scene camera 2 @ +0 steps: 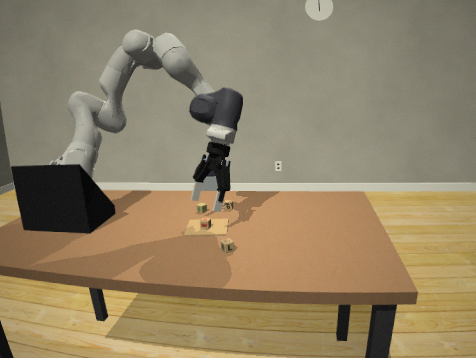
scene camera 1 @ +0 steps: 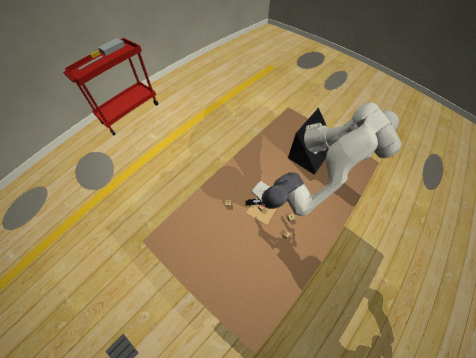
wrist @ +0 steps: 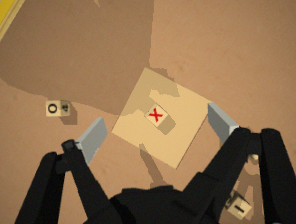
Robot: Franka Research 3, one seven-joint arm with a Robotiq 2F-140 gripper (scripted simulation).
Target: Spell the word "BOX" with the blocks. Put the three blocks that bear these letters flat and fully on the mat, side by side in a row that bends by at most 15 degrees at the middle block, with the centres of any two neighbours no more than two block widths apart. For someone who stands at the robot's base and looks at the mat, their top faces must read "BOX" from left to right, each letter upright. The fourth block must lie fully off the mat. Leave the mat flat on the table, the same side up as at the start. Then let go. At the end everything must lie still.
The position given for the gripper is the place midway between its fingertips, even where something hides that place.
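Observation:
The gripper (scene camera 2: pixel 205 205), (wrist: pixel 154 119) is visible in the scene, along with a tan mat (wrist: pixel 168 142).

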